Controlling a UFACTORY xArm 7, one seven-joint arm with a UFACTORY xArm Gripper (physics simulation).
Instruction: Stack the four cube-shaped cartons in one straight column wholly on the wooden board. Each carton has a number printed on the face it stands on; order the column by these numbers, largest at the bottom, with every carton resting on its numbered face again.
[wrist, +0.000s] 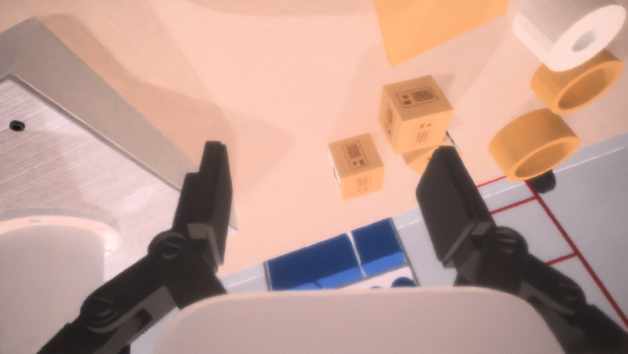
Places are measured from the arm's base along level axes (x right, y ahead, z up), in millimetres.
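Pixels of known places: gripper, fingertip midpoint: (329, 167); arm's base, link origin: (52, 237).
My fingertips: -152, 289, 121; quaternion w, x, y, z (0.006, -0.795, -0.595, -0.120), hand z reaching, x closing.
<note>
For each thing: its top centre in the pictures, then the offset to it from my fingertips, as dx, dy, dz. "*": a spot on its surface instead.
- small cube-shaped carton, top centre: (362, 184) +262, +45, -131
- larger carton, top centre: (423, 133) +191, +121, -131
- tan printed thing, top centre: (435, 160) +259, +146, -131
- flat yellow-orange board, surface spot: (440, 30) * +98, +150, -177
- white roll, top centre: (585, 40) +121, +276, -129
A small cube-shaped carton (356, 167) stands near the middle of the wrist view, with printed labels on its top and side. A larger carton (417, 115) stands up and to the right of it, a small gap apart. Part of another tan printed thing (415, 159) shows below the larger carton, partly hidden by the right finger; its shape is unclear. A flat yellow-orange board (440, 30) is cut off by the top edge. My gripper (329, 167) is open and empty, its fingers wide apart and the small carton in view between them. Numbers on the cartons' undersides are hidden.
A white roll (570, 32) and two orange rings (505, 145) (542, 87) are at the right. A brushed metal plate (65, 150) with a white round base (45, 280) is at the left. Blue panels (315, 262) and red lines (557, 225) mark the grey surface below.
</note>
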